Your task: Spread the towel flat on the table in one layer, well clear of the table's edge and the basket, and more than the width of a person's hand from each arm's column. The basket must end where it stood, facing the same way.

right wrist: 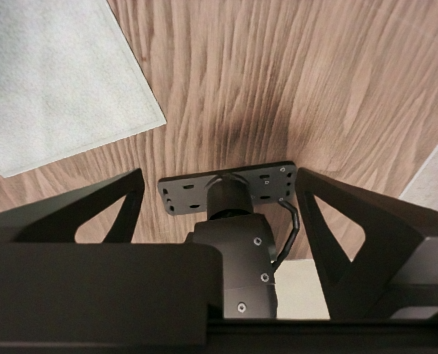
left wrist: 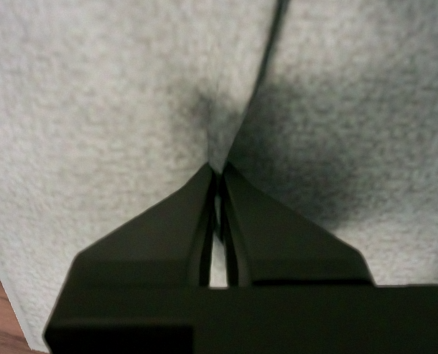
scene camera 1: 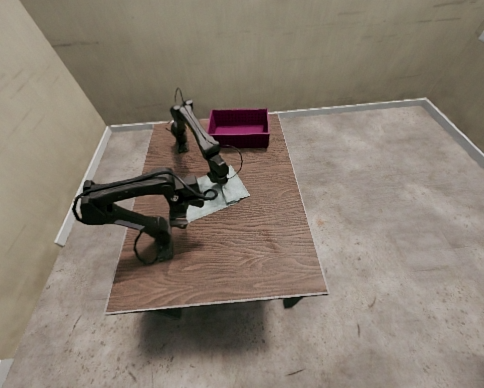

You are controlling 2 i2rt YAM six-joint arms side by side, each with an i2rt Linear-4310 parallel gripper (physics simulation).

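The pale grey-green towel (scene camera 1: 240, 188) (left wrist: 100, 125) (right wrist: 65, 90) lies on the table, partly hidden under both arms in the scene view. A raised edge or fold runs across it to my left fingertips. My left gripper (scene camera 1: 223, 185) (left wrist: 217, 176) is shut on the towel, with a thin pinch of cloth between its tips low over the towel. My right gripper (scene camera 1: 178, 223) (right wrist: 219, 176) is open and empty, above the table beside a towel corner. The magenta basket (scene camera 1: 240, 140) stands upright at the table's far end, apart from the towel.
The wooden table (scene camera 1: 255, 250) has its front edge at the bottom of the scene view. The right arm's base (scene camera 1: 164, 250) (right wrist: 227, 192) stands near the table's left edge. The left arm's base (scene camera 1: 181, 146) stands farther back, left of the basket.
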